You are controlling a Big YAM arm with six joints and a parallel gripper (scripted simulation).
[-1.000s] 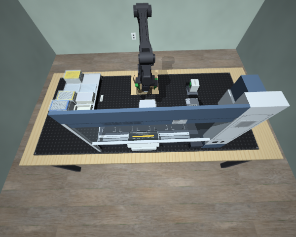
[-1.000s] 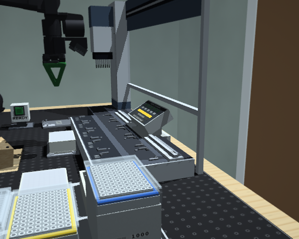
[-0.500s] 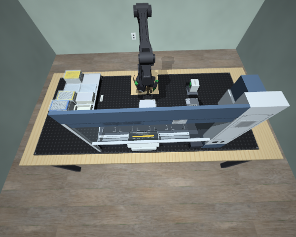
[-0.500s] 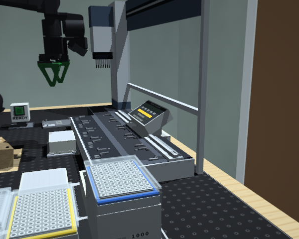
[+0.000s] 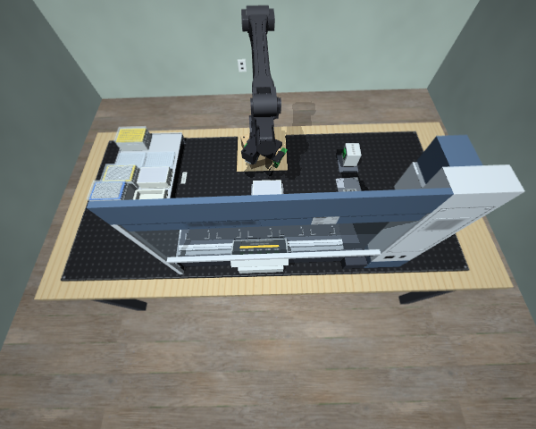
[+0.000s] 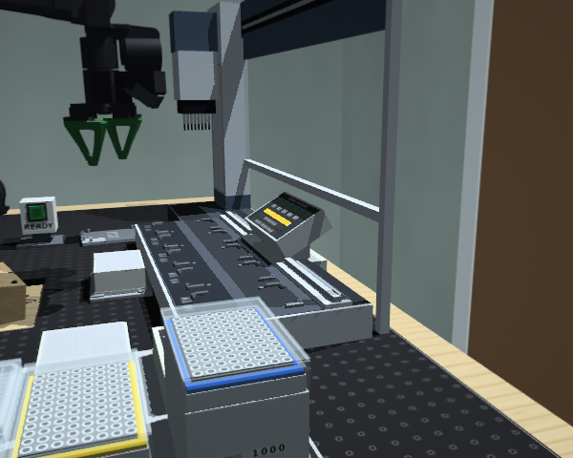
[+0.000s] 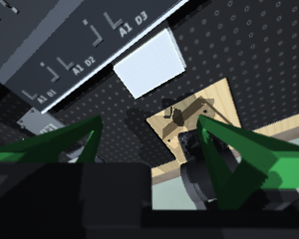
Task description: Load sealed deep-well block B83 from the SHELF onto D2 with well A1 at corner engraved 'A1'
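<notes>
The regrip nest is 230 mm below my hand. The rest, counted from my hand: blue gantry beam (340 mm ahead, 280 mm above, 70 mm to the left); then flat grey plate (370 mm to the left, 230 mm below, 60 mm behind); then ready key (320 mm to the left, 210 mm behind, 150 mm below).
</notes>
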